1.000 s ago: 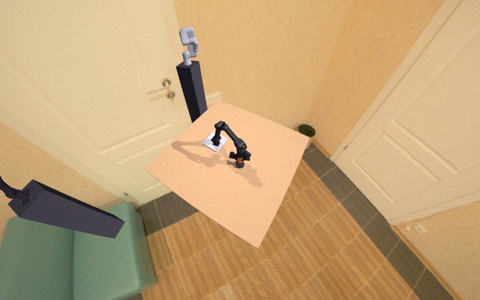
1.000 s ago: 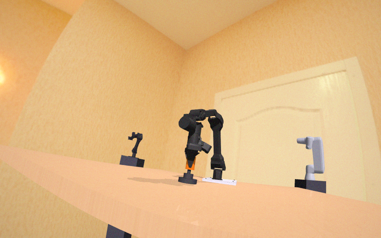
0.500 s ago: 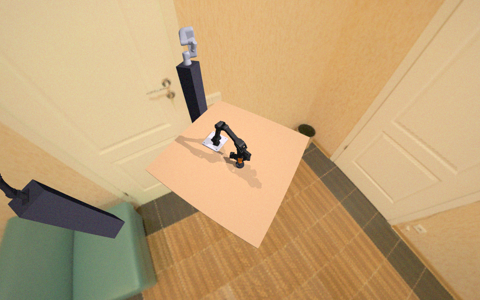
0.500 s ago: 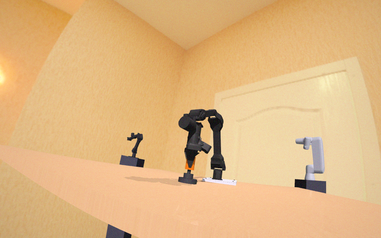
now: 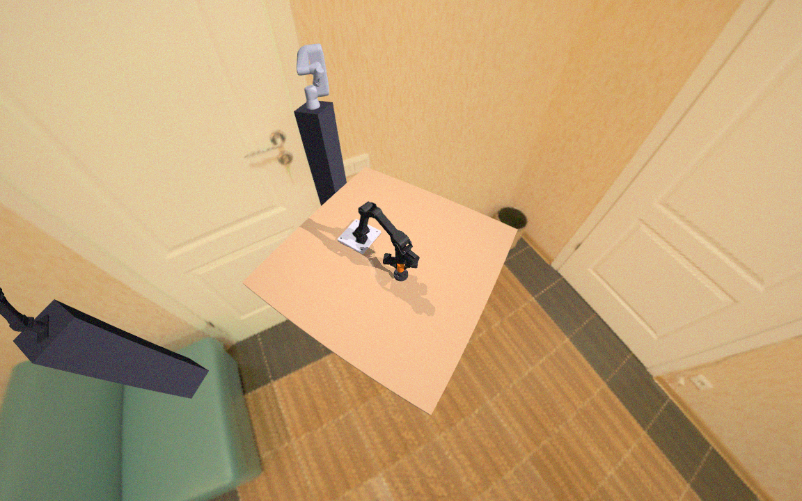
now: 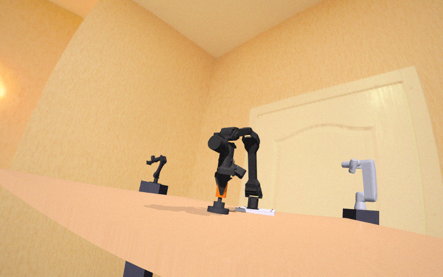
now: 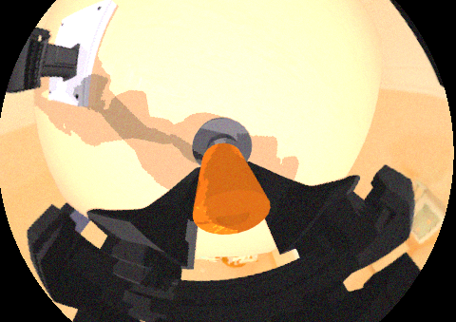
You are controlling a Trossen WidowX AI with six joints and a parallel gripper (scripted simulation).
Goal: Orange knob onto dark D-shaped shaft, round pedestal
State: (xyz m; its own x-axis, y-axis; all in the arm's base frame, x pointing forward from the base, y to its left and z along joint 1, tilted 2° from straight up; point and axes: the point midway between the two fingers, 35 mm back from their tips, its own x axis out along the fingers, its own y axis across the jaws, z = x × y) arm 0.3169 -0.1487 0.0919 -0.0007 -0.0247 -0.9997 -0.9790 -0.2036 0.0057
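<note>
The orange knob is 20 mm above my gripper tip. The rest, counted from my gripper tip: round pedestal 40 mm below.
</note>
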